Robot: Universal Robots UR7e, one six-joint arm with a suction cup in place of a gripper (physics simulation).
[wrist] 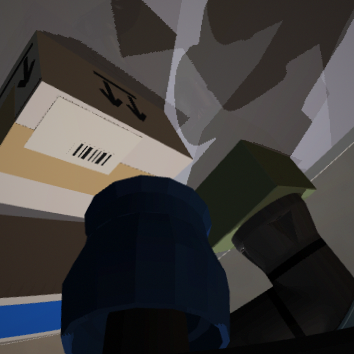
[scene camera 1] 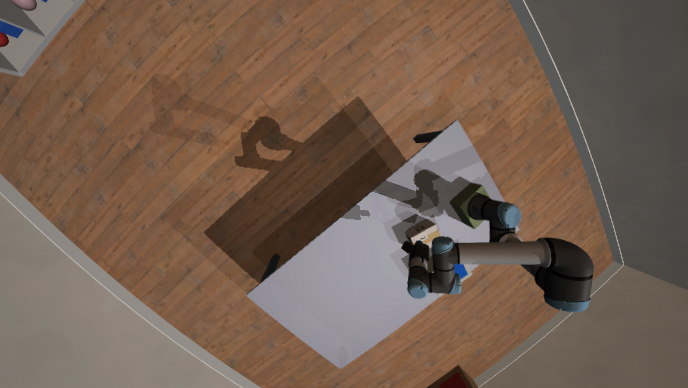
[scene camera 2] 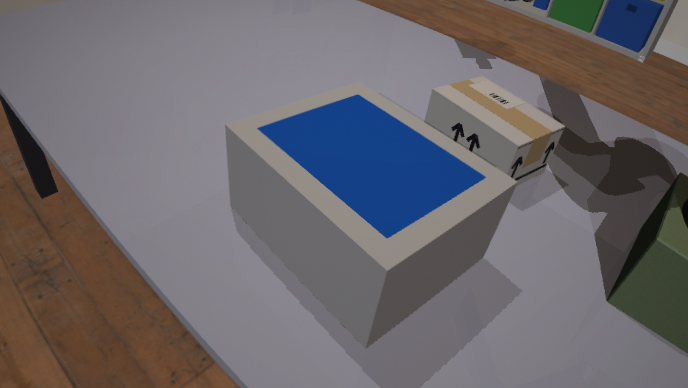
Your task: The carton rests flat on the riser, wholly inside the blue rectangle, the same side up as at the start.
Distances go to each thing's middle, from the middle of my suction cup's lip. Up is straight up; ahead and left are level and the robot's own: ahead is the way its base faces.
Right now my suction cup is 180 mm above the carton (scene camera 2: pixel 515 137), 120 mm to the right of it and 60 mm past it. From my suction cup the other things lie so: riser (scene camera 2: pixel 373 210) (400 mm to the left, 170 mm below, 10 mm behind).
